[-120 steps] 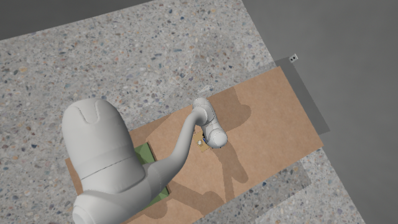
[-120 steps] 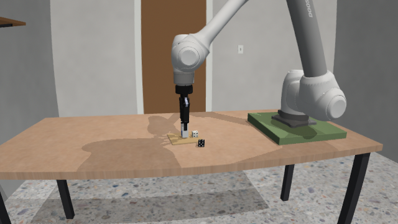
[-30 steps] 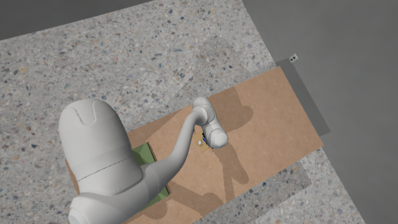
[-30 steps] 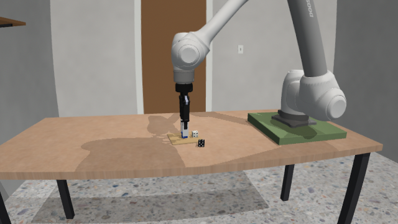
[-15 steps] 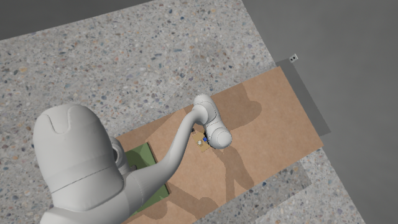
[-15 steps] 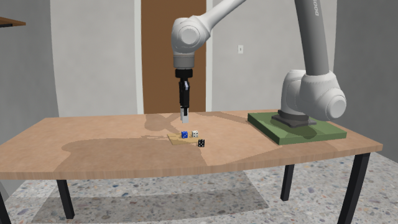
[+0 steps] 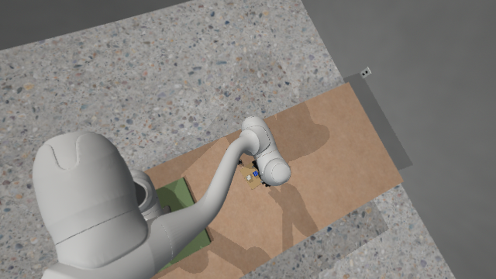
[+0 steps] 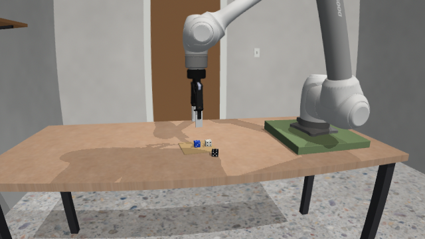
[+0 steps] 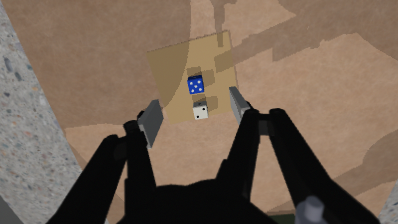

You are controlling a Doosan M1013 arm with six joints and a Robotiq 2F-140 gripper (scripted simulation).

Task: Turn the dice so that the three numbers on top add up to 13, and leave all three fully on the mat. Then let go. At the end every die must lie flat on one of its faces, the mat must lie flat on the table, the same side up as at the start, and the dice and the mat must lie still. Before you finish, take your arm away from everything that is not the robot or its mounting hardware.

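Now: the black die 12 cm below my hand, 11 cm to the left of it and 4 cm behind it. From my hand the other things lie so: white die (11 cm below, 5 cm behind, 1 cm to the left); blue die (11 cm below); tan mat (13 cm below).
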